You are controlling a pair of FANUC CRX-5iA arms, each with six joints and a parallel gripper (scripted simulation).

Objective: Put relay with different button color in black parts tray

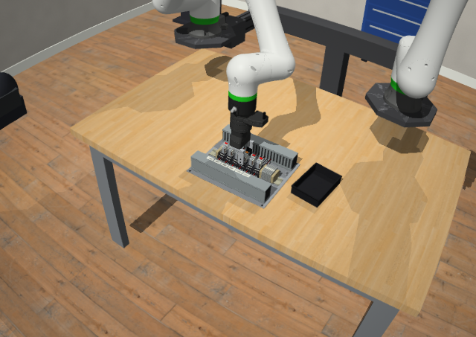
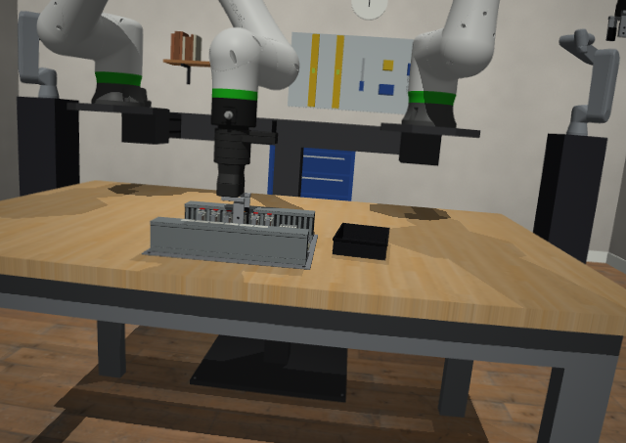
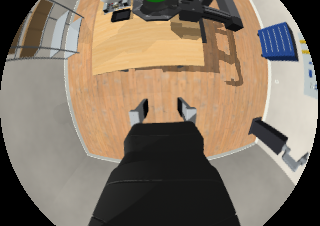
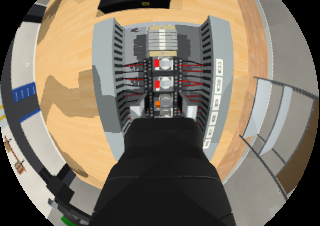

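Now: the grey relay panel 30 mm below my right hand. The rest, counted from my right hand: black parts tray 60 mm behind, 260 mm to the left, 40 mm below.
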